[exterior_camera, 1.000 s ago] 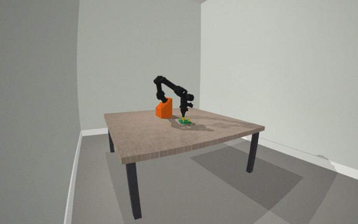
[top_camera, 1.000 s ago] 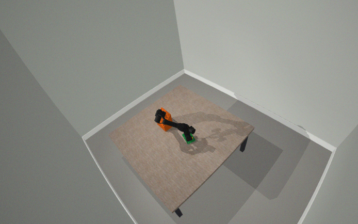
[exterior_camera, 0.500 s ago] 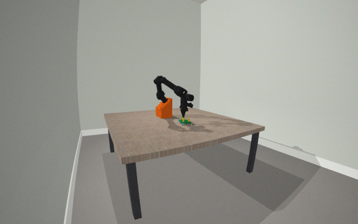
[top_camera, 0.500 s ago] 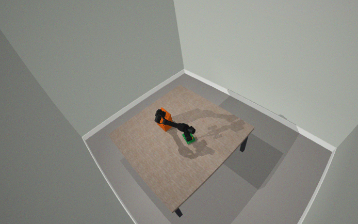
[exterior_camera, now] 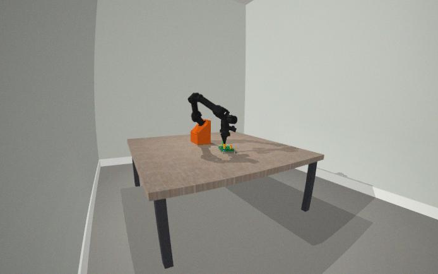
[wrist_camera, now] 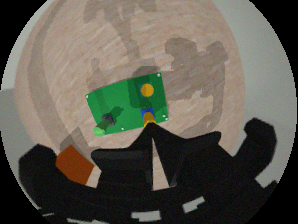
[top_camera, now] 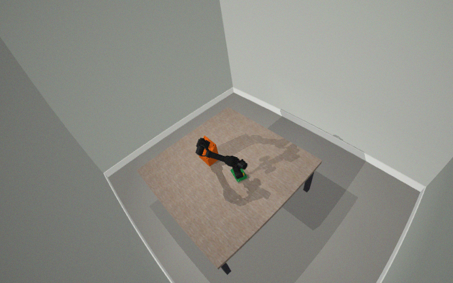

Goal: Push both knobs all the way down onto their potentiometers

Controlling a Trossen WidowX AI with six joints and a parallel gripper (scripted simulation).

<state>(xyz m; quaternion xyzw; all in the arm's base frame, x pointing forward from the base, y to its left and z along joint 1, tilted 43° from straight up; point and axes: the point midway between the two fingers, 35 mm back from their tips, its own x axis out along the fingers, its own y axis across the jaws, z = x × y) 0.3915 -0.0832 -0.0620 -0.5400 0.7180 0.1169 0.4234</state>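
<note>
My gripper tip is now 20 mm above the knob.
</note>
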